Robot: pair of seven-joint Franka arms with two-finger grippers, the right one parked.
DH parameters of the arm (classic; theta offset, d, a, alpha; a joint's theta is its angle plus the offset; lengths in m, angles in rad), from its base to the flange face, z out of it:
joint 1: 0 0.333 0 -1.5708
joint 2: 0 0 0 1.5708
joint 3: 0 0.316 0.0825 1.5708
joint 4: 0 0 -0.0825 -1.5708
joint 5: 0 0.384 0 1.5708
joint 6: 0 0 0.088 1.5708
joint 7: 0 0.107 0 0
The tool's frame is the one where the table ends.
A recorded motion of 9 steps. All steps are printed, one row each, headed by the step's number.
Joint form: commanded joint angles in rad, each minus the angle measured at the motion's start. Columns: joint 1, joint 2, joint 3, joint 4, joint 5, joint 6, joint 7.
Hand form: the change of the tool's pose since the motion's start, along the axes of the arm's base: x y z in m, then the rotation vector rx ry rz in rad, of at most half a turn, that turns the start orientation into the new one. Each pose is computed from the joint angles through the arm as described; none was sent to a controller.
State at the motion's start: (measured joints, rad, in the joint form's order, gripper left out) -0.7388 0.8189 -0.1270 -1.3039 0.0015 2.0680 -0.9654
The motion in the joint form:
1: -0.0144 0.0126 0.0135 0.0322 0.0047 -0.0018 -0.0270
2: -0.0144 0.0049 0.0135 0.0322 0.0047 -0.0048 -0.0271
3: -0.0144 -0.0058 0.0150 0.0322 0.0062 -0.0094 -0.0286
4: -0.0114 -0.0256 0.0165 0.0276 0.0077 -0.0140 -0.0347
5: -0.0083 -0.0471 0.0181 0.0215 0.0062 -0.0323 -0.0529
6: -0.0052 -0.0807 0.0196 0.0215 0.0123 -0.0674 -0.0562
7: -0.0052 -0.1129 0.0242 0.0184 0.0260 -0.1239 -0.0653
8: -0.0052 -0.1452 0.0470 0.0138 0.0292 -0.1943 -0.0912
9: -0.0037 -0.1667 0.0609 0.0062 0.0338 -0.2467 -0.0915
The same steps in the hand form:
1: 0.0030 -0.0058 0.0044 -0.0014 -0.0204 0.0219
2: 0.0032 -0.0059 0.0099 -0.0045 -0.0239 0.0218
3: 0.0041 -0.0055 0.0174 -0.0068 -0.0304 0.0233
4: 0.0062 -0.0032 0.0295 -0.0114 -0.0401 0.0320
5: 0.0068 0.0004 0.0410 -0.0066 -0.0387 0.0533
6: 0.0074 0.0048 0.0628 0.0008 -0.0447 0.0556
7: 0.0054 0.0116 0.0801 0.0341 -0.0405 0.0586
8: 0.0086 0.0269 0.0951 0.0829 -0.0269 0.0970
9: 0.0096 0.0388 0.1027 0.1221 -0.0118 0.1058

